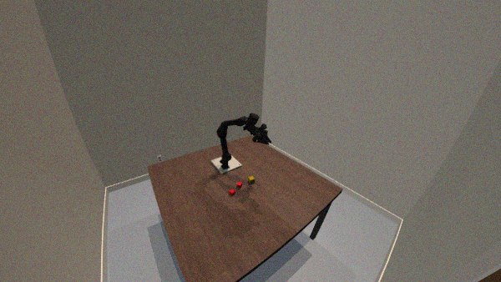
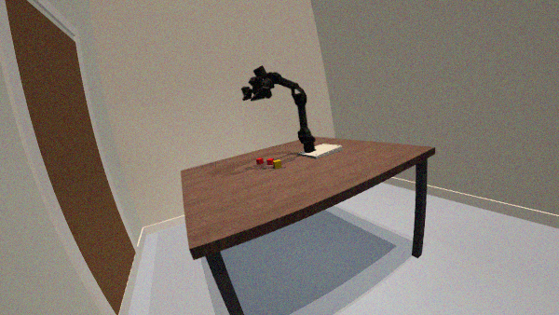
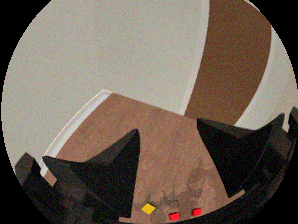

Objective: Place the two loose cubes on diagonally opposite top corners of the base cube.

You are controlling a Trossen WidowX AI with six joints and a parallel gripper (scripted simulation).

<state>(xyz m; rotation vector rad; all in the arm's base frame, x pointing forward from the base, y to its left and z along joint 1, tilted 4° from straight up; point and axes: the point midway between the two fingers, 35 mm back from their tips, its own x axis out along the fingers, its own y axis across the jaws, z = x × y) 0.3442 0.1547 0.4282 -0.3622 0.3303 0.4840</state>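
My gripper tip is now 7 cm past the red cube, 26 cm to the left of it and 39 cm above it. From my gripper tip the other things lie so: yellow base cube 12 cm behind, 6 cm to the right, 39 cm below.
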